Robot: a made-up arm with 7 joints.
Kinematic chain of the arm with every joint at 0, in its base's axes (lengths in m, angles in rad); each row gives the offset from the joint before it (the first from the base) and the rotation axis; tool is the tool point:
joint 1: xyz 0 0 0.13 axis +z
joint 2: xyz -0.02 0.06 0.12 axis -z
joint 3: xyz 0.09 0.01 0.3 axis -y
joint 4: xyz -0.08 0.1 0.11 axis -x
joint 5: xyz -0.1 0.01 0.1 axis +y
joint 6: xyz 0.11 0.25 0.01 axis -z
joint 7: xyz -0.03 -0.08 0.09 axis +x
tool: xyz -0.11 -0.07 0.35
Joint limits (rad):
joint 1: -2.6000..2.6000
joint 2: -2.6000..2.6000
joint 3: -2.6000..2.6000
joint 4: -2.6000..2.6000
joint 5: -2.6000..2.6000
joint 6: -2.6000..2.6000
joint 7: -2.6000..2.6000
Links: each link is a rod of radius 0.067 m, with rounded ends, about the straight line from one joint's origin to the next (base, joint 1, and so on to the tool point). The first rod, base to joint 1, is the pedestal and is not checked.
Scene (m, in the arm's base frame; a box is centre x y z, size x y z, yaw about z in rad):
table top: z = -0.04
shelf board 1: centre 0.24 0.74 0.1 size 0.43 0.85 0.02 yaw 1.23
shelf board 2: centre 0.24 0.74 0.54 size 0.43 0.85 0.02 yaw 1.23
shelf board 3: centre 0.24 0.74 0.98 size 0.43 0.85 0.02 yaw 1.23
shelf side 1: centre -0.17 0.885 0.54 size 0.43 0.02 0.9 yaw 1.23
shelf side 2: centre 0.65 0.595 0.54 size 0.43 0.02 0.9 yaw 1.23
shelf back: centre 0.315 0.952 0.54 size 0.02 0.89 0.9 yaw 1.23
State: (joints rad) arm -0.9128 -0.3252 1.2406 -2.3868 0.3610 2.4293 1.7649
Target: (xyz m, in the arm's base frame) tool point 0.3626 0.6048 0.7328
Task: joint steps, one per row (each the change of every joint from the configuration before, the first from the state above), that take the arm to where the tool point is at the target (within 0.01 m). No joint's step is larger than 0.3 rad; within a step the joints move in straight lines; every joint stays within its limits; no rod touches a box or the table.
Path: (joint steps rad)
1: -0.2642 0.1165 -0.0070 -0.0355 -0.1279 0.0285 0.1392
2: -0.2643 0.1165 -0.0070 -0.0356 -0.1279 0.0284 0.1392
3: -0.2642 0.1164 -0.0069 -0.0355 -0.1279 0.0284 0.1392
4: -0.2643 0.1165 -0.0070 -0.0355 -0.1279 0.0285 0.1391
5: -0.2642 0.1165 -0.0070 -0.0356 -0.1279 0.0285 0.1392
6: -0.2642 0.1165 -0.0070 -0.0355 -0.1279 0.0284 0.1392
7: 0.2219 -0.0069 -0.0258 0.2253 0.1886 0.0000 -0.1382
8: 0.2219 -0.0069 -0.0258 0.2252 0.1886 0.0000 -0.1382
9: 0.2219 -0.0069 -0.0258 0.2253 0.1886 0.0000 -0.1382
10: 0.2219 -0.0069 -0.0258 0.2252 0.1886 0.0000 -0.1382

